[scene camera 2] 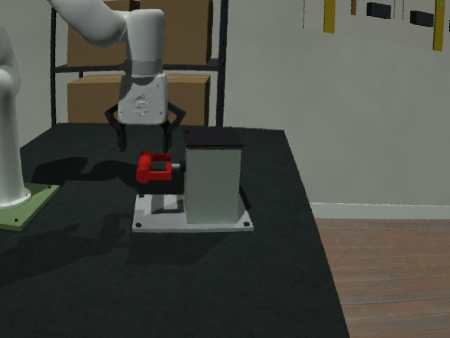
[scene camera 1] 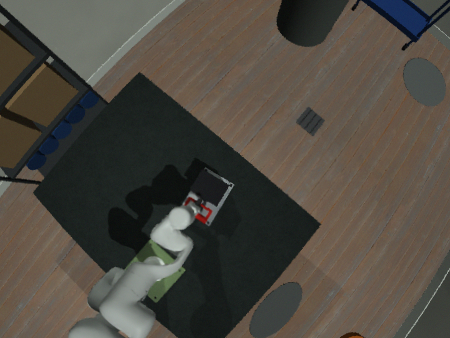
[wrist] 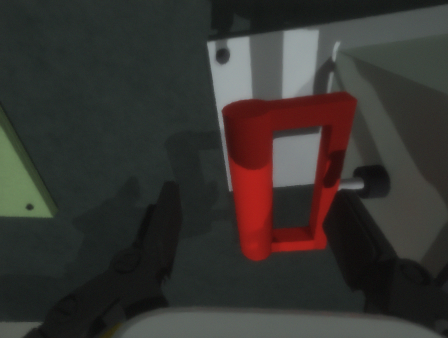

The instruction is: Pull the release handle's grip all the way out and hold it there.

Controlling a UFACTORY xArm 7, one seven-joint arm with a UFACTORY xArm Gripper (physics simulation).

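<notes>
The red release handle [scene camera 1: 202,219] [scene camera 2: 144,167] [wrist: 254,200] is a rectangular loop with a thick round grip bar on the side away from its box [scene camera 2: 212,185]. A short metal rod [scene camera 2: 176,166] [wrist: 351,184] joins it to a black collar [wrist: 376,181] on the box. The box stands on a white base plate [scene camera 2: 160,220] [wrist: 232,75]. My gripper [scene camera 2: 145,149] [wrist: 254,203] is open and empty, pointing down. Its fingertips are slightly above the handle. In the wrist view one finger is left of the grip bar, the other near the loop's rod side. The arm partly hides the handle in scene camera 1.
The dark table top [scene camera 1: 270,220] [scene camera 2: 280,280] carries the handle's unit and the arm's green mounting plate [scene camera 1: 167,285] [scene camera 2: 35,205] [wrist: 20,185]. The box's black lid [scene camera 2: 212,137] is close beside the right finger in scene camera 2. A shelf rack [scene camera 2: 223,65] with cardboard boxes stands behind.
</notes>
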